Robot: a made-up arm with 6 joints.
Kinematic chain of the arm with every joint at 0, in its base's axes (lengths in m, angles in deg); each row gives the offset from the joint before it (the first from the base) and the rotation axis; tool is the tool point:
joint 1: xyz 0 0 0.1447 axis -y
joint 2: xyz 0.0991 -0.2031 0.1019 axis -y
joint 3: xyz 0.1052 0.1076 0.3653 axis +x
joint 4: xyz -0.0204 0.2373 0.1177 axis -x
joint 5: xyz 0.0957 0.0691 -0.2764 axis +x
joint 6: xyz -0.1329 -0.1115 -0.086 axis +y
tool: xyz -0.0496 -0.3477 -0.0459
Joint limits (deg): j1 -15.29..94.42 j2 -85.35..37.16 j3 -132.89..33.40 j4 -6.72..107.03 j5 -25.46..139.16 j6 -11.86..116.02
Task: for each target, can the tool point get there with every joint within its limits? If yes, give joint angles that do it. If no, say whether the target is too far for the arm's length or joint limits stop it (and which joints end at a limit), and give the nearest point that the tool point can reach.
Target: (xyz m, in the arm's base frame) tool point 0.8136 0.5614 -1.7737
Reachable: no: too far | nearest point 0.2721 0.1228 -0.2141 | short by 1.708 m
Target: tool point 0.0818 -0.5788 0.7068
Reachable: yes | joints 22.92 -29.55 -86.88 10.58 42.98 49.08
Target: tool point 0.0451 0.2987 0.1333
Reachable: yes | joints 68.79 -29.01 17.33 27.04 107.31 11.02
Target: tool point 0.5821 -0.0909 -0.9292
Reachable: no: joint limits stop it (at a limit: joint 1, joint 4, joint 6) | nearest point 0.3029 -0.0931 -0.2330 | short by 0.750 m
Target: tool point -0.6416 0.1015 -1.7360
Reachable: no: too far | nearest point -0.8209 -0.0069 -0.4216 | short by 1.331 m
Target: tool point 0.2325 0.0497 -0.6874
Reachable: no: joint limits stop it (at a limit: joint 1, joint 4, joint 6) | nearest point 0.1804 0.0006 -0.2589 | short by 0.434 m
